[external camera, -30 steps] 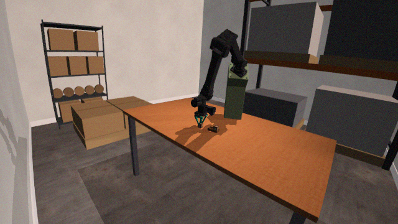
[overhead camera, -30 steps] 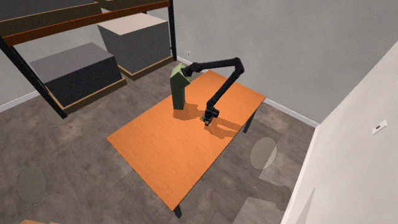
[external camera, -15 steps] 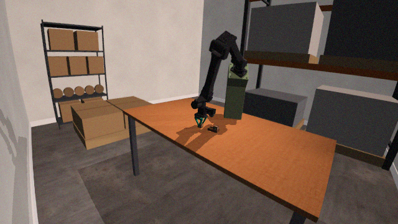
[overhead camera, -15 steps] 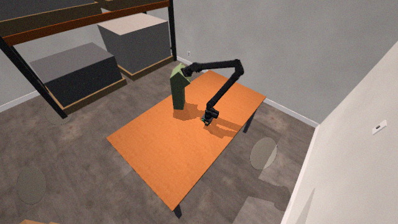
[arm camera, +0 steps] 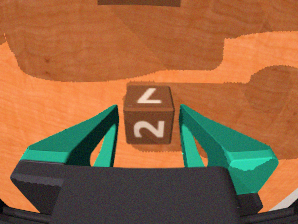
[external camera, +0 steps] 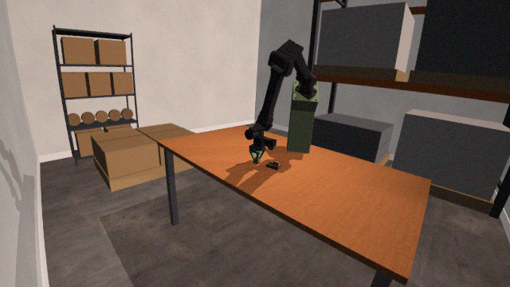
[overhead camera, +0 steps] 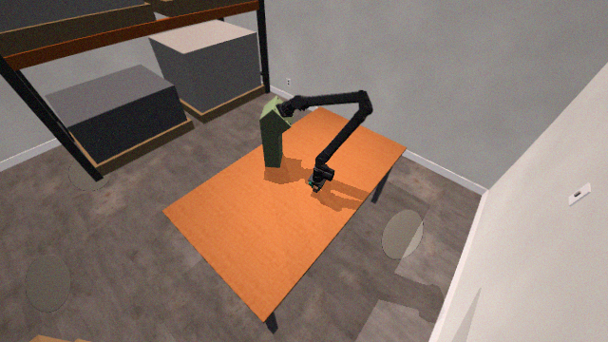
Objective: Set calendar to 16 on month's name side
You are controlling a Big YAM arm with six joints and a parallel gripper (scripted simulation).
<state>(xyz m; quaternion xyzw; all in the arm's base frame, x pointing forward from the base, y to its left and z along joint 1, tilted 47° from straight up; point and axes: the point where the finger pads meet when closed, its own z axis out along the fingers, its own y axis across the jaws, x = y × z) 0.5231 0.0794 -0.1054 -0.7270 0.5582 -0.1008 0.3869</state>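
Right now the brown calendar cube is 1 cm below my hand. The rest, counted from my hand: dark calendar tray 10 cm to the left, 5 cm behind, 1 cm below.
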